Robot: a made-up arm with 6 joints. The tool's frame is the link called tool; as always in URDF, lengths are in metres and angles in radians. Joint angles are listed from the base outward. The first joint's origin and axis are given. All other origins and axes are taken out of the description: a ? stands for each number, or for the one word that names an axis. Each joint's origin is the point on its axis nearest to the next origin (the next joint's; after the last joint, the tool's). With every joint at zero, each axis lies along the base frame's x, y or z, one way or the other. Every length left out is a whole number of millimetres.
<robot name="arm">
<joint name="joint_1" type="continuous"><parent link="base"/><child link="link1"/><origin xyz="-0.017 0.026 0.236" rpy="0.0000 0.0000 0.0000"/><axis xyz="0 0 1"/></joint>
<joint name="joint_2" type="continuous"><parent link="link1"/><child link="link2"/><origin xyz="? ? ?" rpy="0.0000 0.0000 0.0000"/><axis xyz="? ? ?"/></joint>
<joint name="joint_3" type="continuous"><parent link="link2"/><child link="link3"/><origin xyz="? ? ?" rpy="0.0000 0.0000 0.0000"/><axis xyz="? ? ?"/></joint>
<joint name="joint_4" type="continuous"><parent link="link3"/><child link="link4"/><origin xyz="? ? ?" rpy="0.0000 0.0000 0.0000"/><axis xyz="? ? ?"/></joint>
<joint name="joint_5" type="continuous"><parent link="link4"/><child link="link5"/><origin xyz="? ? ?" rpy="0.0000 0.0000 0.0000"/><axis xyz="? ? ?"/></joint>
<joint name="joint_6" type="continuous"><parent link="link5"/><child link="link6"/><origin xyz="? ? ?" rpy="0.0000 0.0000 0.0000"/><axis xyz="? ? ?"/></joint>
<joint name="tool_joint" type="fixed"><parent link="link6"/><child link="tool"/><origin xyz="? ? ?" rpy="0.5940 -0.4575 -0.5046"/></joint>
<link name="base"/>
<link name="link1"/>
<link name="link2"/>
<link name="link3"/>
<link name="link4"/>
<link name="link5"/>
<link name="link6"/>
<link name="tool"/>
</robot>
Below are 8 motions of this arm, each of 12 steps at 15 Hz.
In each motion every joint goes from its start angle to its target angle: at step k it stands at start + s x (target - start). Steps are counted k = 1, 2, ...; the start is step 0. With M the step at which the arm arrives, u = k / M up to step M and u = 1 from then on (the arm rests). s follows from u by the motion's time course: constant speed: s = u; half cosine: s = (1 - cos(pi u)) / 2; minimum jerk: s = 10 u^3 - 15 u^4 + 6 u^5.
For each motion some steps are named. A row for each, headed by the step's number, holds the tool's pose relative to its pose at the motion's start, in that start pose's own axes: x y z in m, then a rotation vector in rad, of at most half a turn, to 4 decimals.
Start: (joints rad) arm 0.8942 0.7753 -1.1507 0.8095 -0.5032 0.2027
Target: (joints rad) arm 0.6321 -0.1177 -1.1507 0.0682 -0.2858 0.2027
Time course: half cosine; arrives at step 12
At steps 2, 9, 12:
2: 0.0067 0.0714 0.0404 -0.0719 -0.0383 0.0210
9: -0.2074 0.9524 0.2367 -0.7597 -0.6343 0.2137
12: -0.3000 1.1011 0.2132 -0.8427 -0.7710 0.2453

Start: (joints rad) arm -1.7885 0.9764 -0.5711 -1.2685 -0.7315 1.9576
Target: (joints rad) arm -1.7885 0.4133 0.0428 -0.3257 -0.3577 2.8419
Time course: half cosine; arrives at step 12
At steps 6, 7, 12:
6: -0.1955 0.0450 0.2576 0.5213 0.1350 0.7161
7: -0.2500 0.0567 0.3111 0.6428 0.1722 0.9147
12: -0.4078 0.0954 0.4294 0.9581 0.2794 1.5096

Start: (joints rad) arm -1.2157 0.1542 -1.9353 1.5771 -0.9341 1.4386
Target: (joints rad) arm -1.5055 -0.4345 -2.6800 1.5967 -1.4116 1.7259
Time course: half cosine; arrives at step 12
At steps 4, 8, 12:
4: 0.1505 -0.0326 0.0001 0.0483 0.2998 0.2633
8: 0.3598 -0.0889 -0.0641 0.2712 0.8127 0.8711
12: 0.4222 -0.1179 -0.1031 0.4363 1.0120 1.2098

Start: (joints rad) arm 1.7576 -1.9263 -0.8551 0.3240 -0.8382 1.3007
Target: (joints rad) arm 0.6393 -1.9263 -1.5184 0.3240 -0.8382 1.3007
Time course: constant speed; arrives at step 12
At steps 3, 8, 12:
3: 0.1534 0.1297 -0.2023 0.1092 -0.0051 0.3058
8: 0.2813 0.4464 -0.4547 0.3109 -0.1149 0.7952
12: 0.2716 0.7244 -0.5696 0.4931 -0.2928 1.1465

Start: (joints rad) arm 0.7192 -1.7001 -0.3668 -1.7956 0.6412 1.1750
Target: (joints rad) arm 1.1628 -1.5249 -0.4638 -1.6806 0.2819 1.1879
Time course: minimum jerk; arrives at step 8
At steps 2, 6, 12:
2: 0.0681 -0.0042 -0.0001 -0.0124 -0.0024 -0.0130
6: 0.5747 -0.1454 -0.0191 -0.0966 0.0078 -0.1014
12: 0.6364 -0.1773 -0.0247 -0.1056 0.0123 -0.1113

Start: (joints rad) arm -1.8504 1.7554 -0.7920 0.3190 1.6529 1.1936
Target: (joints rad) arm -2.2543 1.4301 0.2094 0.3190 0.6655 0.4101
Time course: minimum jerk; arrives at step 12
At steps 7, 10, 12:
7: -0.3487 -0.2211 0.1194 -0.0360 -0.3834 0.0517
10: -0.4671 -0.3920 0.1465 0.0355 -0.5928 0.0288
12: -0.4782 -0.4134 0.1478 0.0472 -0.6165 0.0234

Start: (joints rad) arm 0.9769 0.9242 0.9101 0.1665 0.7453 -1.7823
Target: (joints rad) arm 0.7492 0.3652 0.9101 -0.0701 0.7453 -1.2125
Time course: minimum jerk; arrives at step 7
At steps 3, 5, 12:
3: -0.0544 -0.1588 -0.2532 0.1958 0.2310 -0.0121
5: -0.2117 -0.3030 -0.5878 0.4868 0.5174 -0.0400
12: -0.2765 -0.3307 -0.6813 0.5800 0.5963 -0.0523

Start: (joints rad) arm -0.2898 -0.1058 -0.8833 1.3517 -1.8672 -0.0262
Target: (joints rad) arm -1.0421 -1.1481 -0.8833 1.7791 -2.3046 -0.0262
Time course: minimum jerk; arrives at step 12
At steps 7, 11, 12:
7: -0.5003 0.4947 -0.5810 0.5103 0.5083 0.1227
11: -1.0087 0.6498 -0.6577 0.7146 0.8251 -0.0457
12: -1.0166 0.6517 -0.6571 0.7170 0.8299 -0.0493

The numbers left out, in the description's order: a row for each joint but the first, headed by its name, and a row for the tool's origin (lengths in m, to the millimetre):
joint_2: xyz -0.007 0.008 0.000, axis 0 1 0
joint_3: xyz -0.025 0.000 1.055, axis 0 1 0
joint_4: xyz -0.021 0.000 0.392, axis 0 0 1
joint_5: xyz 0.025 -0.031 0.000, axis 0 1 0
joint_6: xyz -0.026 0.000 0.159, axis 0 0 1
tool: xyz 0.007 0.013 0.000

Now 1 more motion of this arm.
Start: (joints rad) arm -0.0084 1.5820 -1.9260 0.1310 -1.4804 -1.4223
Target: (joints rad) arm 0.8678 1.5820 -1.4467 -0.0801 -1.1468 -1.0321
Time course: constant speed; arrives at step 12
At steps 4, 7, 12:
4: -0.2506 -0.0039 0.0578 -0.2512 0.2279 0.0888
7: -0.4356 0.0195 0.1400 -0.4082 0.4492 0.1694
12: -0.7124 0.1177 0.3528 -0.5888 0.8948 0.3220

